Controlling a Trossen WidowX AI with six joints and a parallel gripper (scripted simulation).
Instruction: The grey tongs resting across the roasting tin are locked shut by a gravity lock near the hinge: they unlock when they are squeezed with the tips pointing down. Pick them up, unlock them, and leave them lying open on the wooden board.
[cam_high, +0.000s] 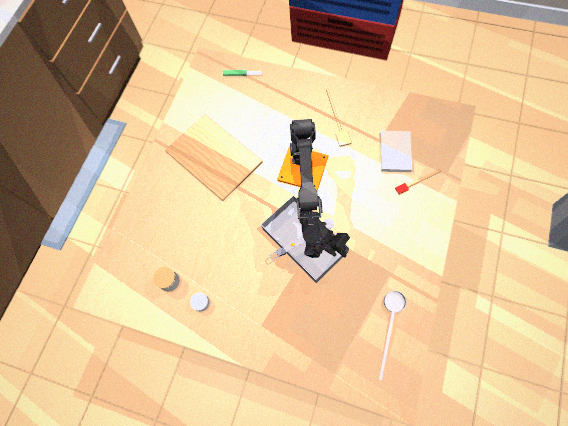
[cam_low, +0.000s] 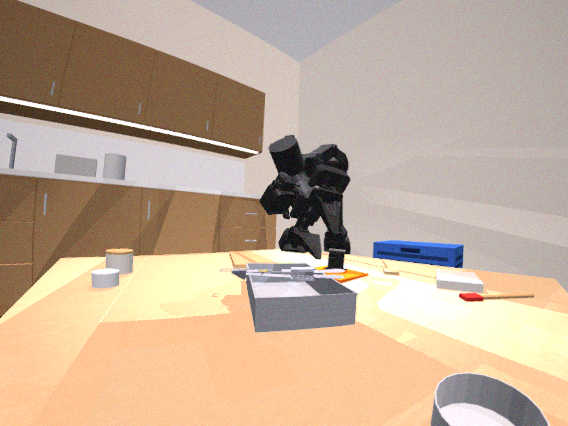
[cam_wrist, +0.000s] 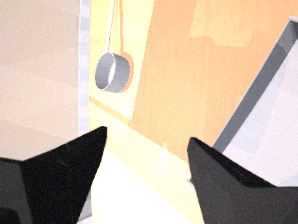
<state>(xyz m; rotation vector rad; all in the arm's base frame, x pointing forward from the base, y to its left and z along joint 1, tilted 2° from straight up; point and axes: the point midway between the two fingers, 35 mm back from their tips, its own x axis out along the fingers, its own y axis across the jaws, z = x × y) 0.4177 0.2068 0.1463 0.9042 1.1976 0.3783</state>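
The yellow lock piece is 30 mm behind my gripper tip, 180 mm to the right of it and 70 mm below it. From my gripper tip the other things lie so: red spatula: 390 mm behind, 230 mm to the left, 130 mm below; then white block: 530 mm behind, 150 mm to the left, 130 mm below; then roasting tin: 80 mm behind, 150 mm to the right, 110 mm below.
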